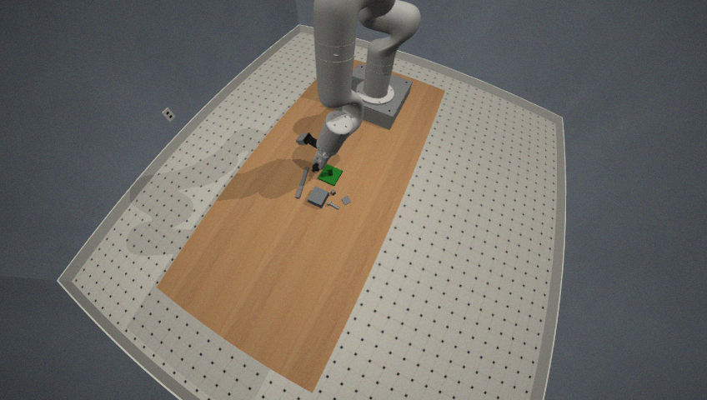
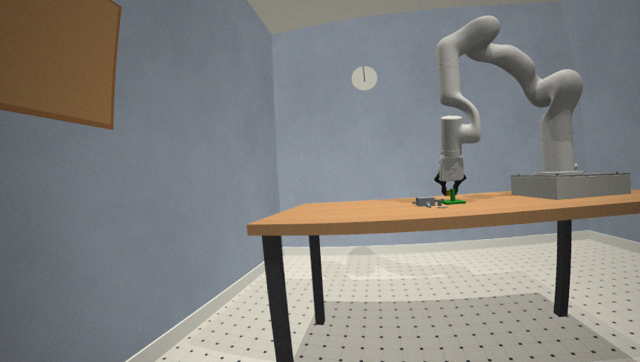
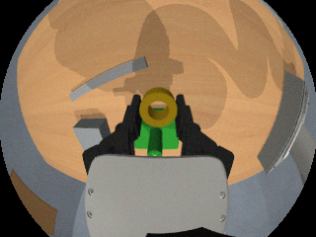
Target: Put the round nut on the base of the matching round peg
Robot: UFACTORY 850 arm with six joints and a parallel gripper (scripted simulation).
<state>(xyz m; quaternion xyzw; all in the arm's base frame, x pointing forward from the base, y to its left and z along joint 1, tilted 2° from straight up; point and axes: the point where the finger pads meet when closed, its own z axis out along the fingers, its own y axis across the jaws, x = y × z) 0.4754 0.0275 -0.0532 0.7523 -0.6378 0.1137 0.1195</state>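
Right now my hand is 9 cm short of the long grey bar, 5 cm above it and 2 cm to the left of it. Also, from my hand: grey block: 11 cm ahead, 8 cm to the left, 4 cm below; then small grey bolt: 14 cm to the left, 10 cm ahead, 4 cm below; then small grey plate: 18 cm to the left, 5 cm below, 5 cm ahead.
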